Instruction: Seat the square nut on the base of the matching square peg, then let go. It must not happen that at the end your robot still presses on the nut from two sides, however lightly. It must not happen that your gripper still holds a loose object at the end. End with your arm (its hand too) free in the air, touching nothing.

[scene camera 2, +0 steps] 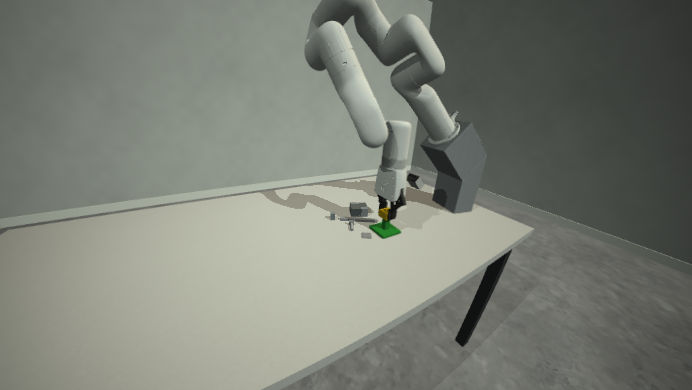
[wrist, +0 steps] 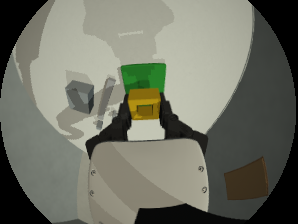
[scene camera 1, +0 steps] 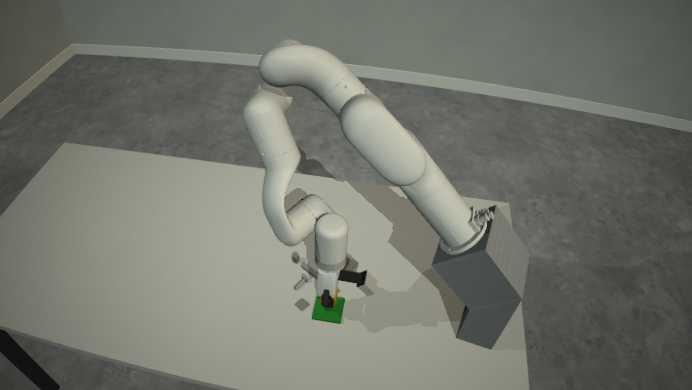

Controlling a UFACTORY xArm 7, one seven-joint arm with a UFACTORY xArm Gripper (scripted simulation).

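There is my own gripper, which I can see in scene camera 1 and in the wrist view too. The pictures also show a grey block.
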